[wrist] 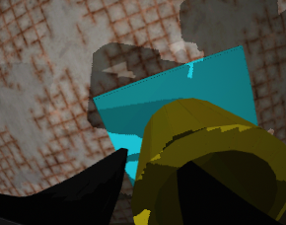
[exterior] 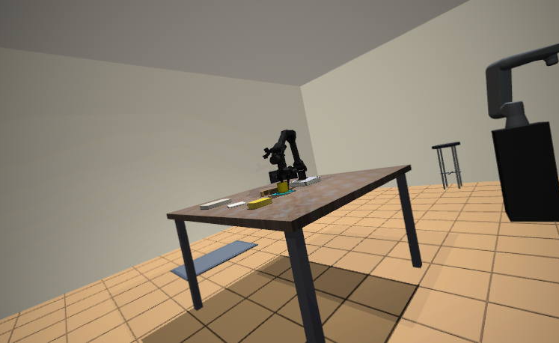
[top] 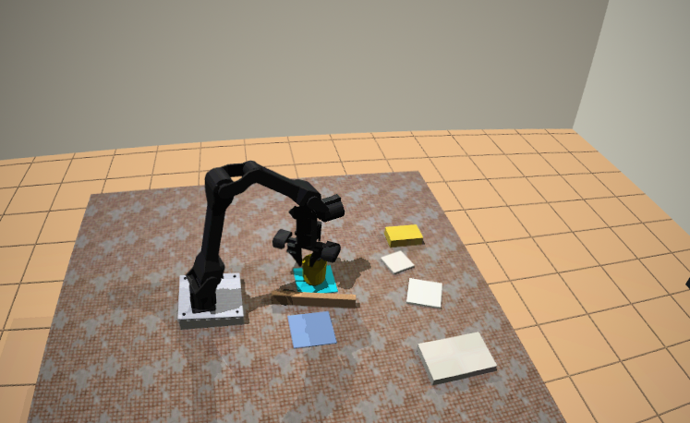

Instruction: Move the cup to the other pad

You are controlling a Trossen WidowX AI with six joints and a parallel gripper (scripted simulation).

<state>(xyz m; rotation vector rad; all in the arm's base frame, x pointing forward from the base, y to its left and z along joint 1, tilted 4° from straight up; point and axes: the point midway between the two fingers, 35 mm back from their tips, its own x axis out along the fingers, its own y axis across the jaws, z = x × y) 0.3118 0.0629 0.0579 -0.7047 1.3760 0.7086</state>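
My gripper tip is 2 cm short of the yellow cup, 1 cm to the left of it and 1 cm above it. The rest, counted from my gripper tip: wooden bar 1 cm behind, 11 cm to the right, 3 cm below; white slab 28 cm ahead, 42 cm to the right, 3 cm below; light blue pad 4 cm behind, 20 cm to the right, 5 cm below.
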